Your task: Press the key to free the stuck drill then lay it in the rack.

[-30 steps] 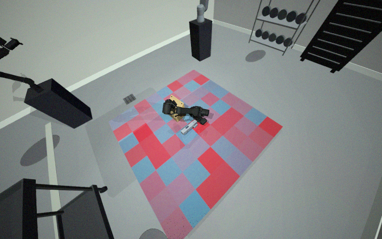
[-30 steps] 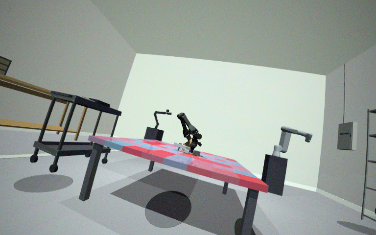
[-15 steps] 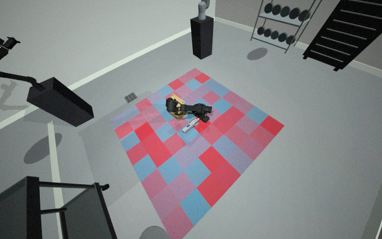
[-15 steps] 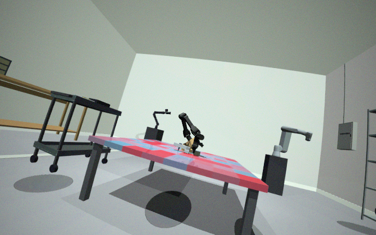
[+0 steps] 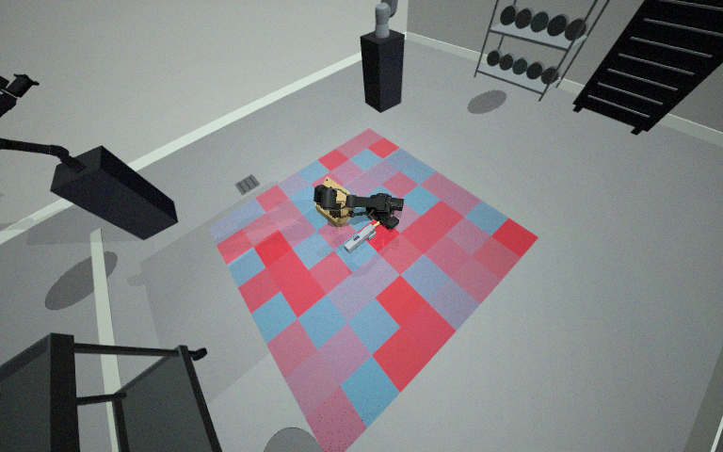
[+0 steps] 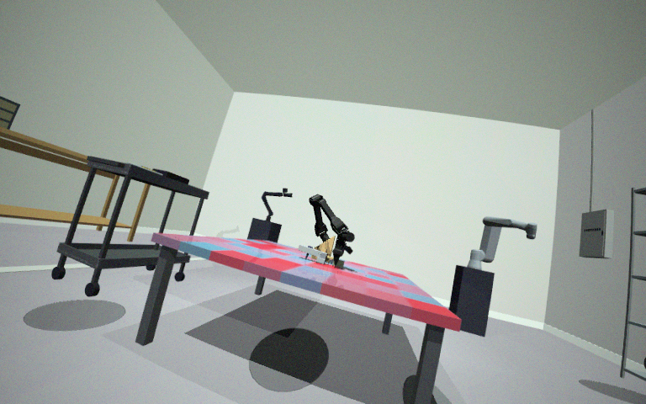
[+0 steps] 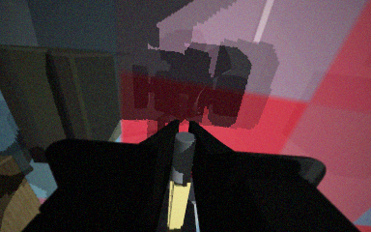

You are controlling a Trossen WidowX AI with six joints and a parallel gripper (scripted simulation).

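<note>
Right now my gripper tip is 50 mm to the left of the drill, 40 mm below it and 10 mm short of it. From my gripper tip the other things lie so: rack (80 mm behind, 10 mm above).
</note>
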